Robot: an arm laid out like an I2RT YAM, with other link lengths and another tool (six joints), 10 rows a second.
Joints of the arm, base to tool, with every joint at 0 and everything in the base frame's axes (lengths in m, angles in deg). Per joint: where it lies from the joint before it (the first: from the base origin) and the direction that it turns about. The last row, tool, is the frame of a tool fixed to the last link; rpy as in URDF.
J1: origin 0 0 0.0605 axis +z
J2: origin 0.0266 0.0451 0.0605 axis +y
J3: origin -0.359 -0.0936 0 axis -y
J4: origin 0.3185 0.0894 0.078 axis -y
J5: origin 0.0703 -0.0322 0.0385 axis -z
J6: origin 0.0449 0 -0.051 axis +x
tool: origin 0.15 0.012 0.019 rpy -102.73 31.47 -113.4
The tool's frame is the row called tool.
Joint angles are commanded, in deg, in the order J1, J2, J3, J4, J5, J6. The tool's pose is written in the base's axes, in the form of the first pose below.
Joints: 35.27 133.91 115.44 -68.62 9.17 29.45
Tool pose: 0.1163 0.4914 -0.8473 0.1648 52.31 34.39 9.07
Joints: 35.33 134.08 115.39 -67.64 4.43 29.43
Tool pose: 0.1129 0.5009 -0.8491 0.1241 51.69 36.00 8.72
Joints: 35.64 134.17 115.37 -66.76 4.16 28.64
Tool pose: 0.1057 0.5092 -0.8452 0.1229 51.74 36.60 8.65
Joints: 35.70 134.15 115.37 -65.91 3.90 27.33
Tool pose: 0.0977 0.5194 -0.8401 0.1223 51.94 37.00 8.71
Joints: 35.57 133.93 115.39 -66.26 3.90 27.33
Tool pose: 0.0988 0.5184 -0.8405 0.1223 51.91 36.80 8.93
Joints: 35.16 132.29 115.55 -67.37 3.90 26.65
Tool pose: 0.0929 0.5200 -0.8402 0.1227 51.86 36.24 10.70
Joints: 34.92 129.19 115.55 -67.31 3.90 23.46
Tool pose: 0.0642 0.5393 -0.8300 0.1271 51.94 36.12 13.98
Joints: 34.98 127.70 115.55 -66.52 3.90 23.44
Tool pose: 0.0444 0.5385 -0.8319 0.1265 52.13 36.34 15.64
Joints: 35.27 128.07 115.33 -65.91 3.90 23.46
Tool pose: 0.0439 0.5404 -0.8307 0.1266 52.11 36.72 15.16
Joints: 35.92 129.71 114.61 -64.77 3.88 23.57
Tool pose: 0.0538 0.5452 -0.8269 0.1269 51.89 37.45 13.04
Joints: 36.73 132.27 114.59 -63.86 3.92 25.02
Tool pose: 0.0682 0.5418 -0.8283 0.1256 51.71 38.36 10.36
